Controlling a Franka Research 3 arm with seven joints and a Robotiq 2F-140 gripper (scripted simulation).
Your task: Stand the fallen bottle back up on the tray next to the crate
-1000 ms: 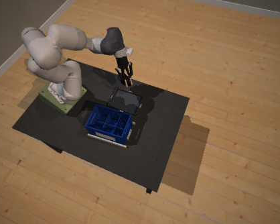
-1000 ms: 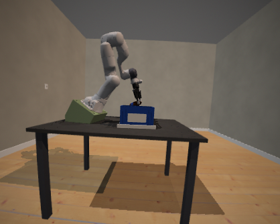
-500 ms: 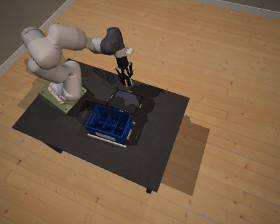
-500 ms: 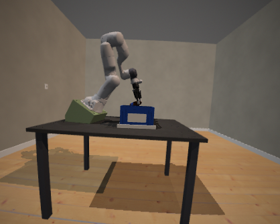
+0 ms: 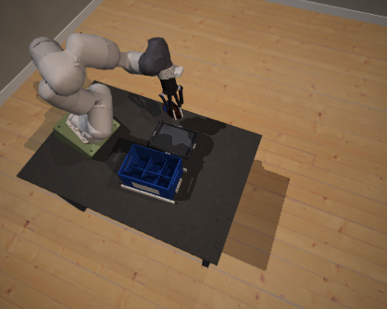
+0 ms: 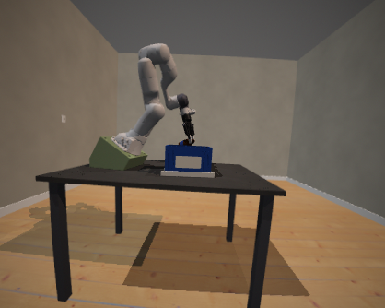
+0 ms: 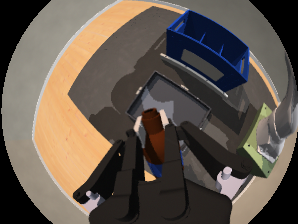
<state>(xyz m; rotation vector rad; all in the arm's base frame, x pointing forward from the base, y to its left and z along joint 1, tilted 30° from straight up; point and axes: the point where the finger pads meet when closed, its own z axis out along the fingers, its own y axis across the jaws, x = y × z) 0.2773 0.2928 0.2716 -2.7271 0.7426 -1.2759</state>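
The brown bottle is 40 mm below my hand, 40 mm behind it and 20 mm to the left of it. From my hand the other things lie so: blue crate 320 mm to the right, 130 mm below, 50 mm ahead; then dark tray 200 mm below, 60 mm to the right.
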